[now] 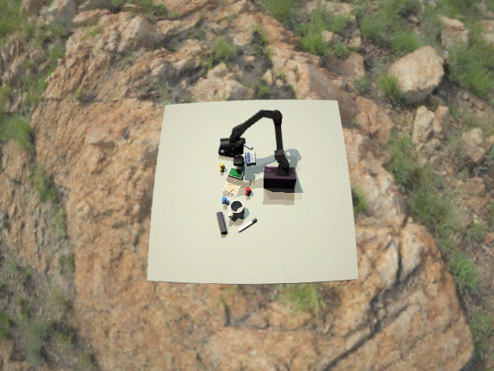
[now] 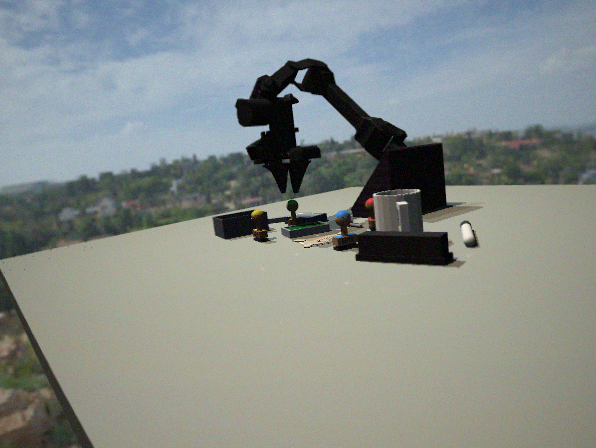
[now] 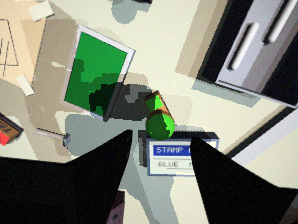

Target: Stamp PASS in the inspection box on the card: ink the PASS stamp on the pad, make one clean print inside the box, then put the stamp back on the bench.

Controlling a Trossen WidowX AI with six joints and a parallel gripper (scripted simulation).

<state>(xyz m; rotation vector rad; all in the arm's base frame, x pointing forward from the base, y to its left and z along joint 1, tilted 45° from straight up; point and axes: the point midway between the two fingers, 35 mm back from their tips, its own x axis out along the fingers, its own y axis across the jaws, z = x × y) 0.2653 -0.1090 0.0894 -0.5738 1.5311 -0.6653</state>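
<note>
Now: the green-knobbed stamp 60 mm below my gripper tip. The rest, counted from my gripper tip: green ink pad 80 mm to the left, 80 mm below, 30 mm ahead; then yellow-knobbed stamp 120 mm ahead, 60 mm below, 30 mm to the left; then dark tray 100 mm to the right, 80 mm ahead, 70 mm below.
</note>
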